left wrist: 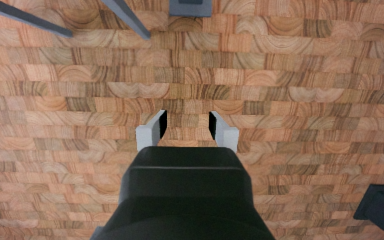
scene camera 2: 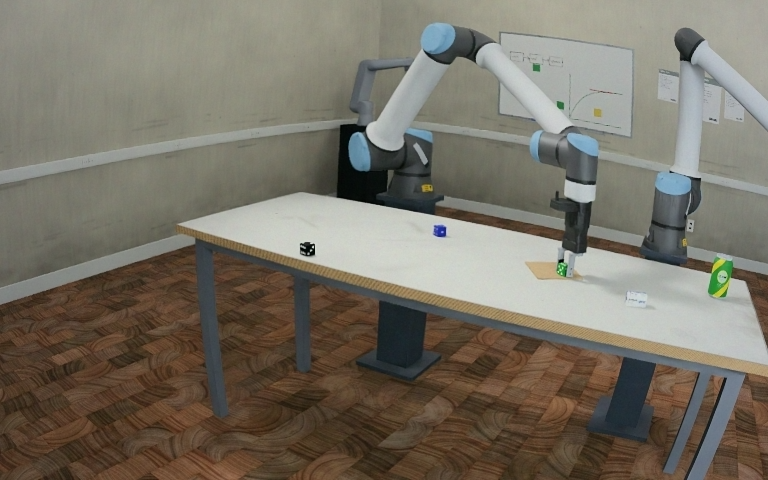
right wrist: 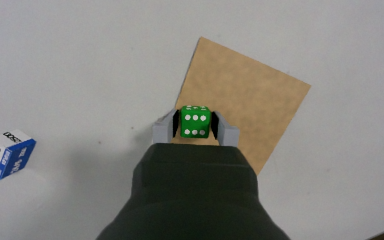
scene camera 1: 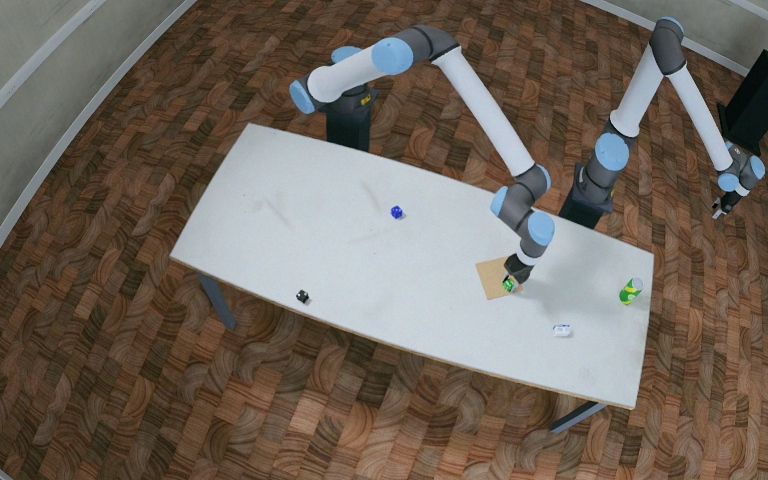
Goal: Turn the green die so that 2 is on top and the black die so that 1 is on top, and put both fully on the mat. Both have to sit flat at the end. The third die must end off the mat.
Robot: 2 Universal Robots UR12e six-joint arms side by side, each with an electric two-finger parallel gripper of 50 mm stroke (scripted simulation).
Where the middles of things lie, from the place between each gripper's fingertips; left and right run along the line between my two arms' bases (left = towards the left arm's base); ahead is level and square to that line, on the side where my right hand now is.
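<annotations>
Green die (right wrist: 195, 120): right at my right hand (scene camera 2: 563, 274). Tan mat (scene camera 1: 491, 273): 2 cm below my right hand, 2 cm behind, 4 cm to the right.
My left hand: 160 mm above the green die, 620 mm short of it, 880 mm to the left of it. Tan mat from my left hand: 180 mm below, 590 mm ahead, 920 mm to the right.
</annotations>
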